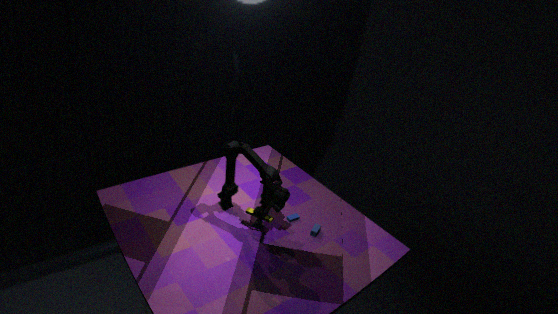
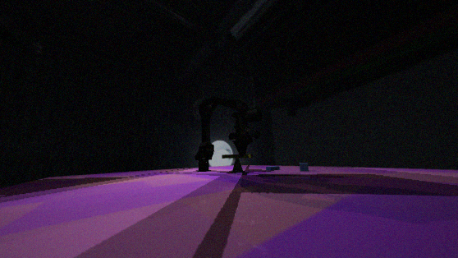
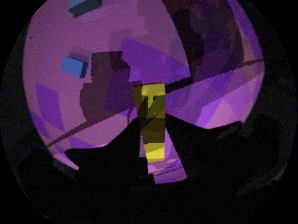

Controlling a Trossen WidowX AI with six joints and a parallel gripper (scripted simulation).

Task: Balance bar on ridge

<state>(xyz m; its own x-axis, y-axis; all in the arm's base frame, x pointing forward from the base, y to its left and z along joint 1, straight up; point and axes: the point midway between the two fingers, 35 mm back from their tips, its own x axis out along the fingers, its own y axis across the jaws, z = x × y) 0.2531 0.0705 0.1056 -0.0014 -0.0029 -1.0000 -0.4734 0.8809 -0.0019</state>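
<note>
Now: the yellow bar 20 mm behind my gripper tip and 10 mm to the right of it. From my gripper tip the other things lie so: ridge: 40 mm below, 20 mm behind, 10 mm to the right.
</note>
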